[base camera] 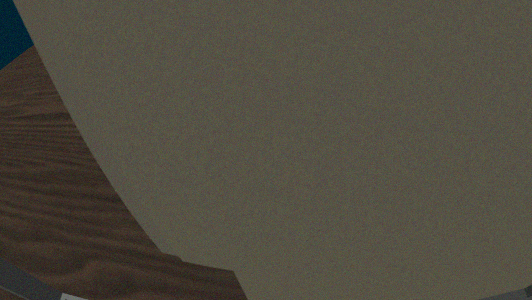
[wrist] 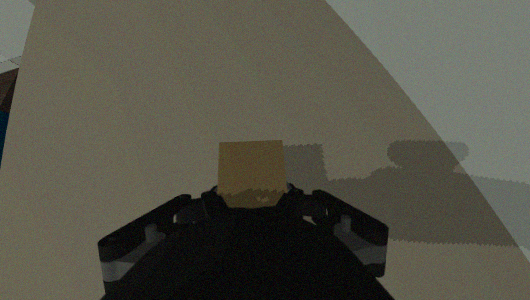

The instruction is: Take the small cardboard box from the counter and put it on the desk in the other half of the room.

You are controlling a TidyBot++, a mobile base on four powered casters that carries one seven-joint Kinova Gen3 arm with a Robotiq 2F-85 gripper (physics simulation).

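Places are measured from the arm's base along level axes (x ahead, y left, z up), in centimetres.
Where they show: gripper, fingertip midpoint: (wrist: 254, 188).
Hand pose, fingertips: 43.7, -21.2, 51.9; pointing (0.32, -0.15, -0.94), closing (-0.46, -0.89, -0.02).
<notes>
Things, the pixels of their top centre, and the offset from my fingertips, as dx, dy, dz. "spot": a spot on its surface instead. Level surfaces: height alone.
- small cardboard box at its top centre: (wrist: 252, 190) -0.3, +0.1, +4.6
- beige counter top at its surface level: dz -0.5
- Dark wood floor at its surface level: dz -91.5
- blue patch at a spot on its surface: (base camera: 11, 32) spot: +77.5, +159.0, -78.9
The small cardboard box (wrist: 251, 162) is an orange-brown block at the middle of the wrist view, on the beige counter top (wrist: 165, 85). Its shadow falls on the counter directly to its right. My gripper (wrist: 254, 188) is shut on the box, with one fingertip against its left side and one against its right side. The lower part of the box is hidden behind the dark gripper body. The box and the gripper do not show in the base camera view, and I cannot make out the desk.
A large plain grey-beige surface (base camera: 310, 140) fills most of the base camera view. Dark wood floor (base camera: 50, 175) shows at its left, with a blue patch (base camera: 11, 32) at the top left corner. In the wrist view the counter's slanted edge runs down the right, beside a pale grey area (wrist: 465, 65).
</notes>
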